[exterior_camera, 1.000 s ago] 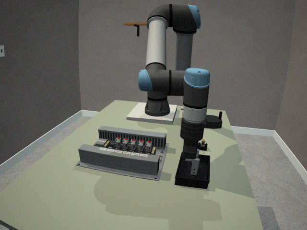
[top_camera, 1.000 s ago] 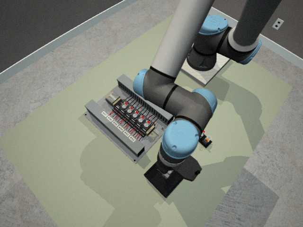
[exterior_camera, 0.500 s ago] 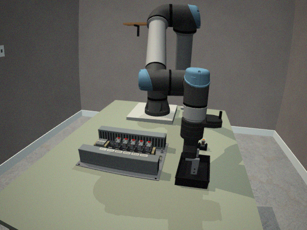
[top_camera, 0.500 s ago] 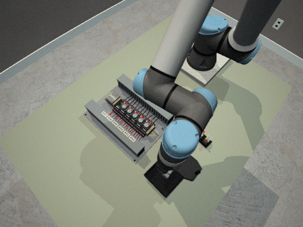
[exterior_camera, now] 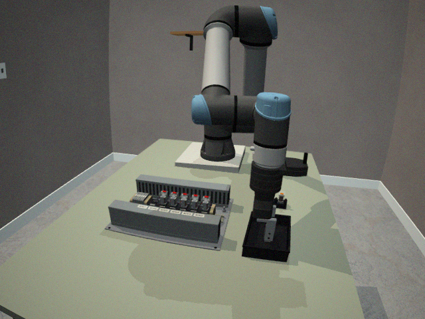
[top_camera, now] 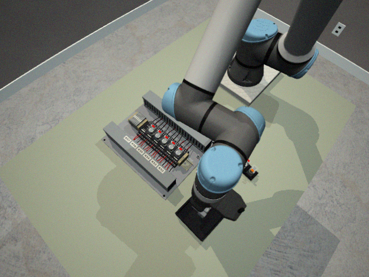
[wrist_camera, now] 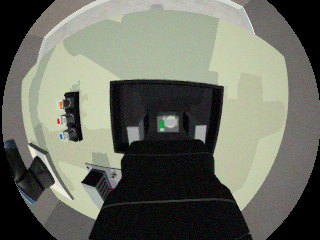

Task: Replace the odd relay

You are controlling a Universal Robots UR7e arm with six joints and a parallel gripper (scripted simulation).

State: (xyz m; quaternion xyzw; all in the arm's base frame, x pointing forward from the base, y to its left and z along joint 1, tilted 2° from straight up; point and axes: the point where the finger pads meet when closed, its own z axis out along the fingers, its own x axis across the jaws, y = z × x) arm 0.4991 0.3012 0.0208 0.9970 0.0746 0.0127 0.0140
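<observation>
Now: the green-button relay 10 mm below my hand. The rest, counted from my hand: orange-button relay: 200 mm behind, 10 mm to the left, 10 mm below; black tray: 20 mm below; black spare holder: 190 mm behind, 30 mm below, 20 mm to the right.
</observation>
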